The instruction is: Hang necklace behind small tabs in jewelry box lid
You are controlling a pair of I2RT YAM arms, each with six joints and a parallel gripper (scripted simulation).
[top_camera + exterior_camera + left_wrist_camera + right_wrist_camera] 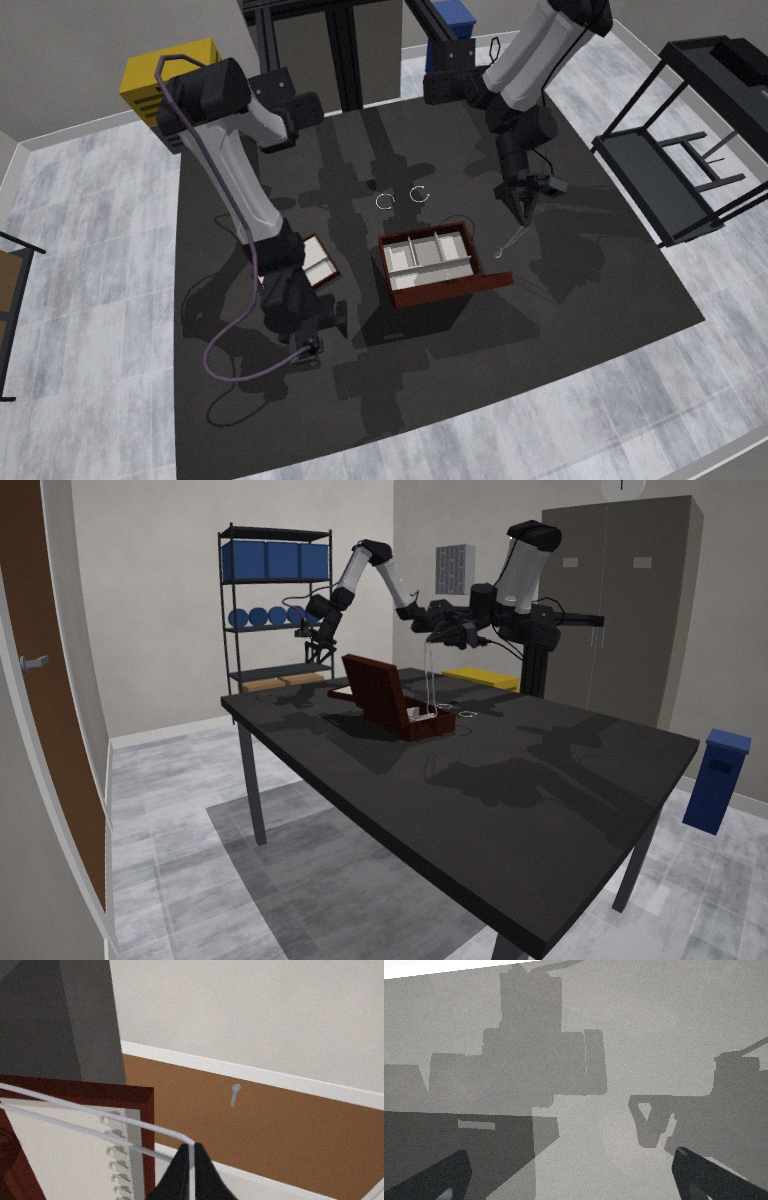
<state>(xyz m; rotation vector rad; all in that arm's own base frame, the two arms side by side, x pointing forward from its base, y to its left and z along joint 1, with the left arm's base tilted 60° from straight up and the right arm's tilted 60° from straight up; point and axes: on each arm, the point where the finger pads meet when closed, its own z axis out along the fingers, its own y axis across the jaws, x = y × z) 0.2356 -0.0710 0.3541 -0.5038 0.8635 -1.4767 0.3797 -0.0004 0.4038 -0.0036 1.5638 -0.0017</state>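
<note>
Now: left hand 3 cm past the jewelry box, 17 cm to the left of it and 18 cm above it.
</note>
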